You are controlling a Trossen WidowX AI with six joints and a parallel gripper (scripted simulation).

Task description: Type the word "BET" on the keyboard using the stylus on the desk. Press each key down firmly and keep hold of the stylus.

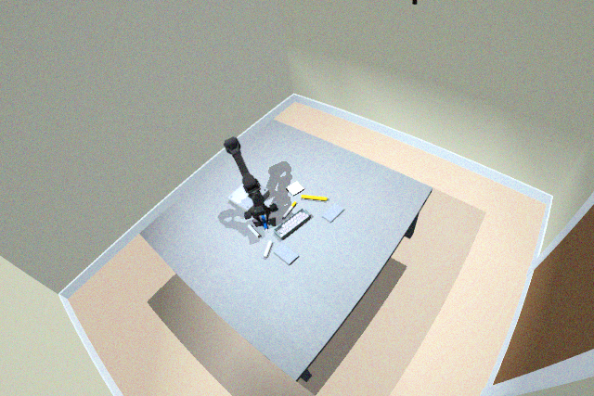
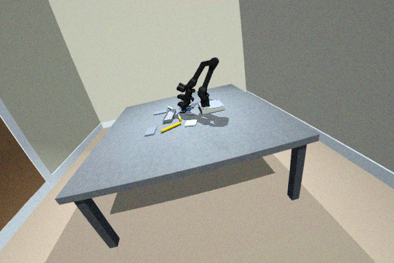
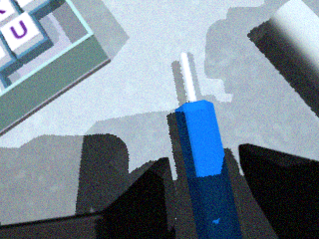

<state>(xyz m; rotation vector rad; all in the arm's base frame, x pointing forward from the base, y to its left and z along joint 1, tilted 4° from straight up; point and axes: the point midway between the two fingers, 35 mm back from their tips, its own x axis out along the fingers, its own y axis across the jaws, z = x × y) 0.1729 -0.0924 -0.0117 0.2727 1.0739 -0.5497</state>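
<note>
Now: the stylus 1 cm ahead of my gripper tip and 1 cm to the right of it. Round my gripper tip: grey stylus tip: 4 cm ahead, 2 cm to the right; white pad: 4 cm behind, 30 cm to the left; yellow marker: 10 cm ahead, 31 cm to the left.
</note>
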